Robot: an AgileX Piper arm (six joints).
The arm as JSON. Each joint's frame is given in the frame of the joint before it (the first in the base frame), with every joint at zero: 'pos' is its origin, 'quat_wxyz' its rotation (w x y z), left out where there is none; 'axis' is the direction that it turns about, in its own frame. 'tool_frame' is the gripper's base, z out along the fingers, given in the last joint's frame.
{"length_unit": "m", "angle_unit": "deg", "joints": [
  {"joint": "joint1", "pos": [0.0, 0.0, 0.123], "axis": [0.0, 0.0, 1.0]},
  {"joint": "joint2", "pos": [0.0, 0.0, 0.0], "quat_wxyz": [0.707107, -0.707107, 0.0, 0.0], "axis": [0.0, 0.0, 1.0]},
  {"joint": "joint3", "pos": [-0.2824, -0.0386, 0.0], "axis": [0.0, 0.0, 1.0]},
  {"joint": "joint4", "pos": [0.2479, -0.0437, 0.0], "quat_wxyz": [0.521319, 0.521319, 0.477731, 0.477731], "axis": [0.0, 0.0, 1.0]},
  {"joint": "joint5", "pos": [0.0, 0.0, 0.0], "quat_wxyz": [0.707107, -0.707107, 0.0, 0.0], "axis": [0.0, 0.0, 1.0]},
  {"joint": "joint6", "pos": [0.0, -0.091, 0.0], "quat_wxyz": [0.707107, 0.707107, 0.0, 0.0], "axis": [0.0, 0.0, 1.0]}
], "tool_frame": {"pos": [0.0, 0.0, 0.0]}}
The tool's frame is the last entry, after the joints.
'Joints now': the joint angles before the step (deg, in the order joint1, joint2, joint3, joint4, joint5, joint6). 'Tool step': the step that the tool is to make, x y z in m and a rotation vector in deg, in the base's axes. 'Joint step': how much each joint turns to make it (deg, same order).
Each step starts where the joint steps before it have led.
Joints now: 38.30 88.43 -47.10 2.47 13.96 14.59
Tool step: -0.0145 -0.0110 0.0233 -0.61 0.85 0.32
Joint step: -0.01 -5.87 0.00 -0.11 6.92 -0.03
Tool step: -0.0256 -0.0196 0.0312 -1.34 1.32 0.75
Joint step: 0.01 -8.83 0.01 -0.25 10.70 -0.32
